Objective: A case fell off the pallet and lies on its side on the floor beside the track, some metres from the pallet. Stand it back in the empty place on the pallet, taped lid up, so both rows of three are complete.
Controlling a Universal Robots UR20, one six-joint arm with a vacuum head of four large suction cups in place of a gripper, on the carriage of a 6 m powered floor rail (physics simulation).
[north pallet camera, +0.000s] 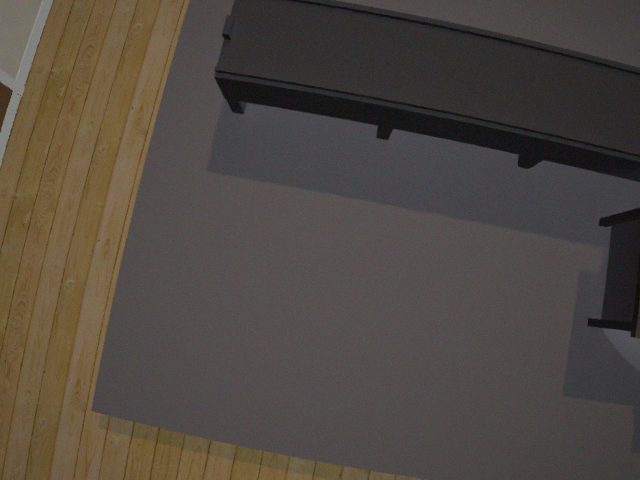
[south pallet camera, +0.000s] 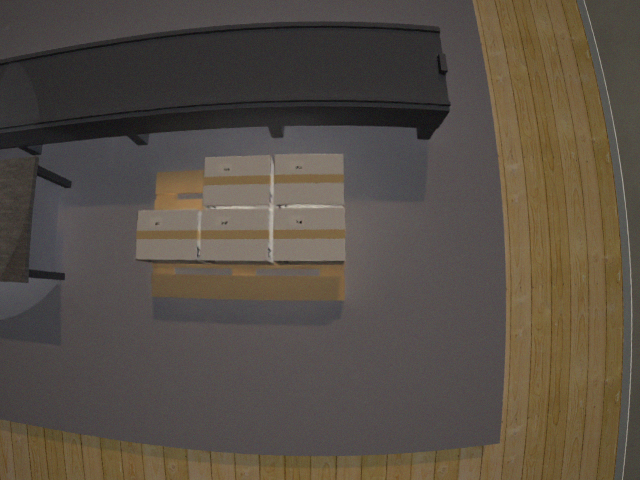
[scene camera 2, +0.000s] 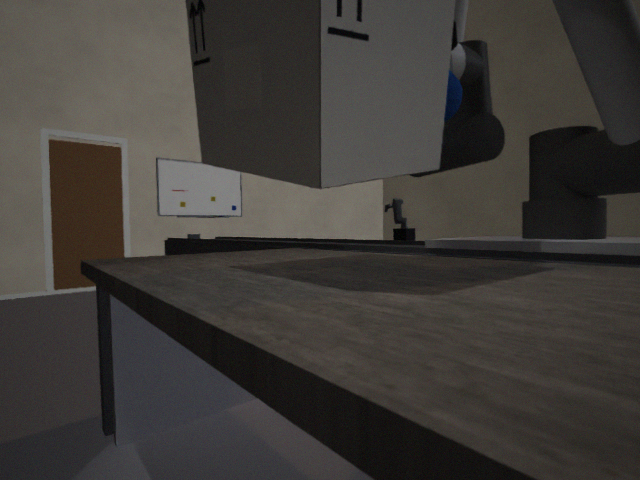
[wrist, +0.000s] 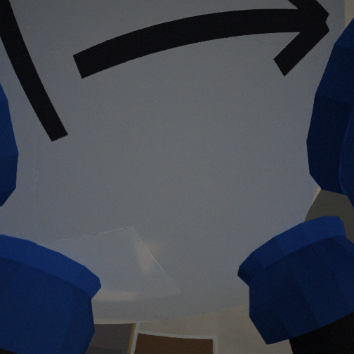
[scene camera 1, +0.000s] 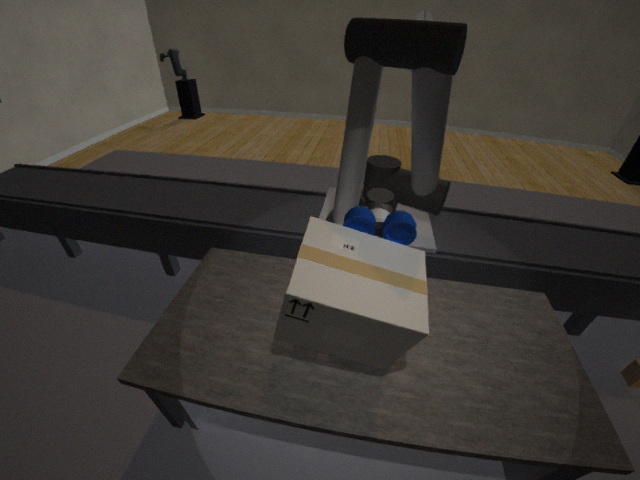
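The case (scene camera 1: 356, 297) (scene camera 2: 258, 103) (wrist: 175, 160) is white, with brown tape across its lid and black arrows on its sides. It is in the air above the table (scene camera 1: 496, 382) (scene camera 2: 310, 315), close to upright, taped lid up and arrows pointing up. My suction head's blue cups (scene camera 1: 379, 225) are against its side that faces the track and hold it. The pallet (south pallet camera: 248, 288) shows in the south pallet camera view. It bears a full row of three cases (south pallet camera: 235, 248) and, nearer the track, a row of two (south pallet camera: 237, 193). The empty place is at that row's left end, with bare boards showing.
The dark track (scene camera 1: 155, 198) (north pallet camera: 413, 67) (south pallet camera: 258, 67) runs behind the table and past the pallet. The table's end (south pallet camera: 15, 222) stands left of the pallet. A small robot on a black pedestal (scene camera 1: 188, 98) stands far back. A door (scene camera 2: 86, 211) and a whiteboard (scene camera 2: 199, 187) are on the wall.
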